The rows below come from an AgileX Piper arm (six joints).
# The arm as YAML. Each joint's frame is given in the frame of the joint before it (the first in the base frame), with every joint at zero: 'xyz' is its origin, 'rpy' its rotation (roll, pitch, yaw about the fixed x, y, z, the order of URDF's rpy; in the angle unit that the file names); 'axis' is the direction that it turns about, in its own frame. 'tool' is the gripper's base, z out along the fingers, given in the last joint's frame.
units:
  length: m
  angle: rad
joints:
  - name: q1
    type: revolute
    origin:
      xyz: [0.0, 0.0, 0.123]
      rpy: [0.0, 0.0, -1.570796]
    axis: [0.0, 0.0, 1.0]
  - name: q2
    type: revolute
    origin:
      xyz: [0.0, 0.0, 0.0]
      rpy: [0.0, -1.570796, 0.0]
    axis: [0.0, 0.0, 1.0]
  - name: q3
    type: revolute
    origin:
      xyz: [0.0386, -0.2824, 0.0]
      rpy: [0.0, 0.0, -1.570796]
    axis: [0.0, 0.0, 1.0]
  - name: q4
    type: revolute
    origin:
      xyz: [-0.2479, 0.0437, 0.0]
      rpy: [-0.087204, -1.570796, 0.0]
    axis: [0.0, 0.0, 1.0]
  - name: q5
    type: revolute
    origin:
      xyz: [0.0, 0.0, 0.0]
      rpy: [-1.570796, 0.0, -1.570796]
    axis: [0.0, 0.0, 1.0]
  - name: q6
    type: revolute
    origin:
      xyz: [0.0, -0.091, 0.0]
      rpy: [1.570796, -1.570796, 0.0]
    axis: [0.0, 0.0, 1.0]
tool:
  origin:
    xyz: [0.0, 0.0, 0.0]
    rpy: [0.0, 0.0, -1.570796]
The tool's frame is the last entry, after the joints.
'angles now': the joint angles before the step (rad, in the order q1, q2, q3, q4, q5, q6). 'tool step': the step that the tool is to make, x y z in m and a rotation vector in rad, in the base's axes. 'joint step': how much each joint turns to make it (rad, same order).
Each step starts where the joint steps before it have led.
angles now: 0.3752, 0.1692, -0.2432, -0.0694, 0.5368, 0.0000
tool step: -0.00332, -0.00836, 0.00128, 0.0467, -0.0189, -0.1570
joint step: -0.1636, -0.0426, 0.0000, 0.0395, 0.0111, 0.0003
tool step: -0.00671, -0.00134, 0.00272, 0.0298, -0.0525, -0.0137
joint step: -0.0182, -0.0582, 0.0000, 0.0192, 0.0008, -0.0001
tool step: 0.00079, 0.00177, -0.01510, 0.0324, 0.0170, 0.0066
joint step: -0.0022, -0.0233, 0.0556, 0.0365, -0.0218, -0.0004
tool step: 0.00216, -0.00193, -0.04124, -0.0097, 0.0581, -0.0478
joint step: -0.0469, -0.0545, 0.1404, -0.0004, -0.0270, 0.0004
